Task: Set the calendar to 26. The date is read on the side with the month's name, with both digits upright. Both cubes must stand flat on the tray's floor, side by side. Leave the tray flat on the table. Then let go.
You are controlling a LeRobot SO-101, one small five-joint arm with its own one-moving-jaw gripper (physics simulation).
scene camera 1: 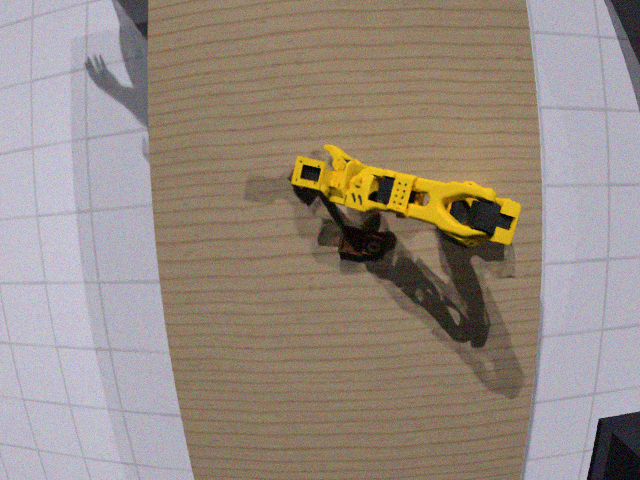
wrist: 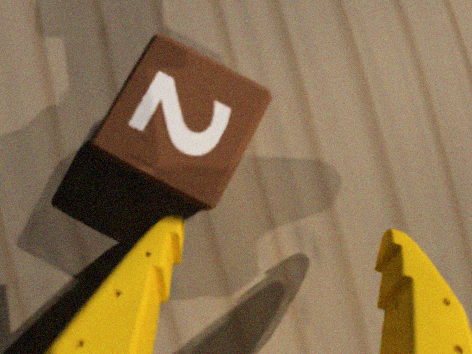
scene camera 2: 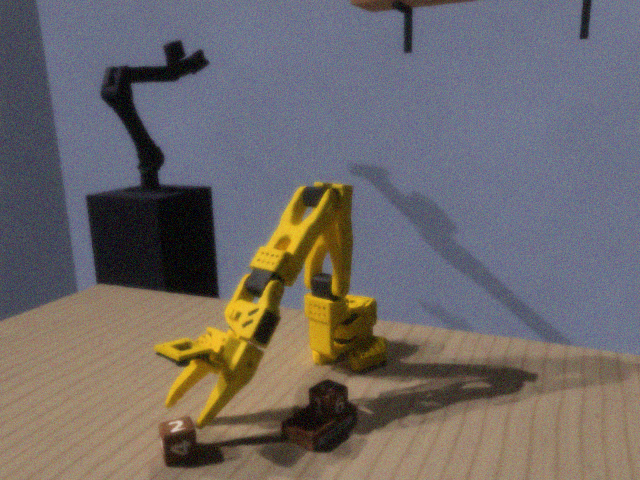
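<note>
A loose brown cube (scene camera 2: 178, 443) (wrist: 185, 120) rests on the table with a white 2 on top; a 4 lying sideways shows on one side in scene view 2. In scene view 1 it is almost wholly hidden under the gripper. My gripper (scene camera 2: 184, 413) (wrist: 283, 226) is open and empty, its tips just above and beside the cube. In the wrist view the left jaw tip overlaps the cube's dark near side; the right jaw is well clear. The dark brown tray (scene camera 1: 348, 251) (scene camera 2: 298, 438) is flat on the table. A second cube (scene camera 1: 373, 244) (scene camera 2: 329, 396) stands at its end nearer the arm's base; its digits are shaded and unclear.
My yellow arm's base (scene camera 1: 504, 222) (scene camera 2: 325, 330) stands behind the tray in scene view 2. Dark arm shadows fall over the tray and table. A black arm (scene camera 2: 135, 118) on a black pedestal (scene camera 2: 155, 240) stands beyond the table.
</note>
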